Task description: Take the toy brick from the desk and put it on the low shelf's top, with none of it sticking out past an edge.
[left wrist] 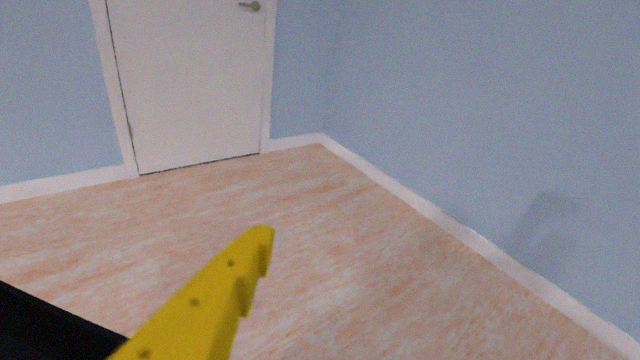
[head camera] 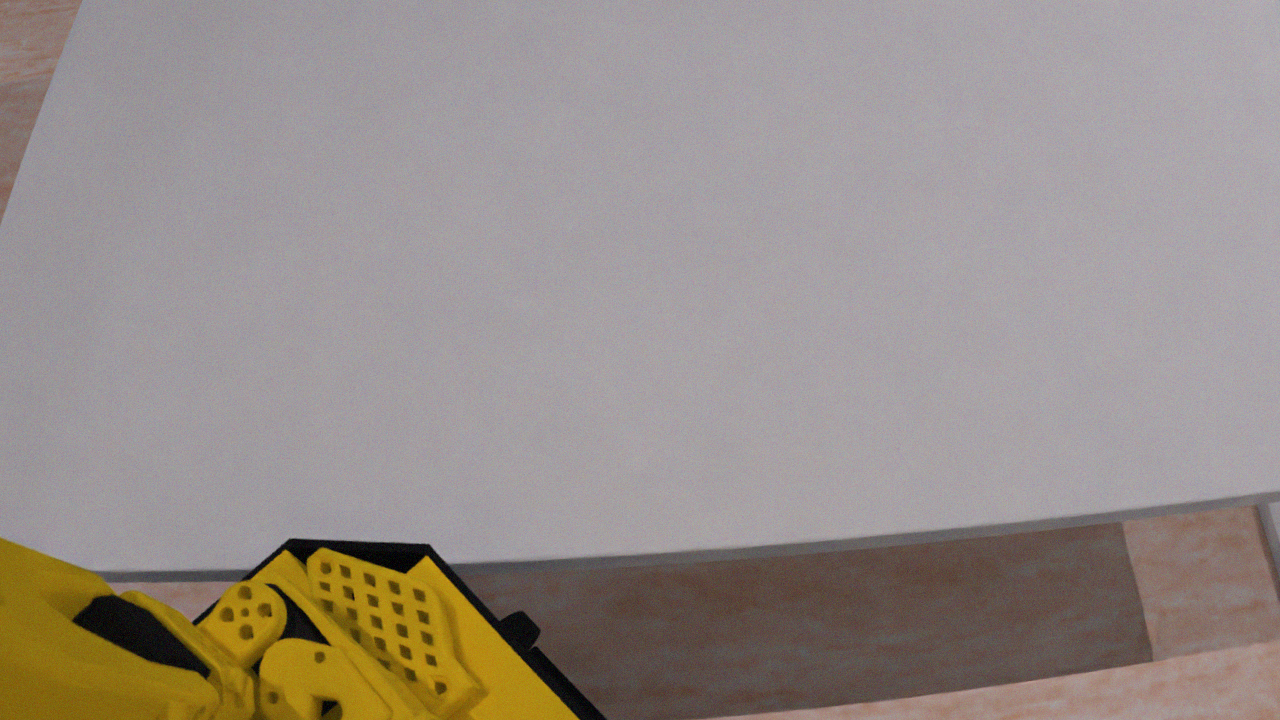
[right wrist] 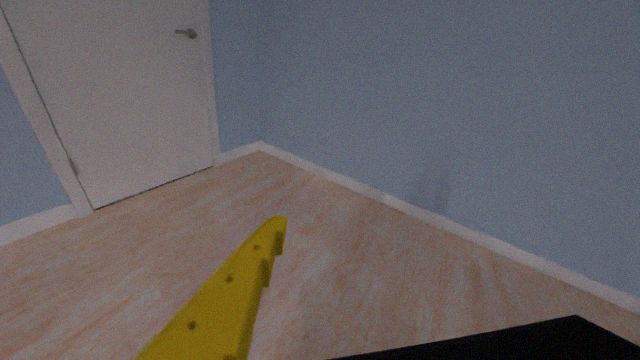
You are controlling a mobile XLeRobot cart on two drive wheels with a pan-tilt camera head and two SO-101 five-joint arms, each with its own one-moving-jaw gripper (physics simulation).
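Note:
The white desk top fills most of the head view, its near edge running across the lower part. The toy brick and the low shelf do not show in any view. My left gripper shows one yellow notched jaw in the left wrist view, with the moving jaw swung out of the picture, so it is open. My right gripper looks the same in the right wrist view and is open. Neither jaw touches anything. My folded left arm is at the bottom left of the head view, over the desk's near edge.
Wood-patterned floor shows below the desk edge and in both wrist views. A white door and blue walls stand beyond the jaws. A black part enters low in each wrist view.

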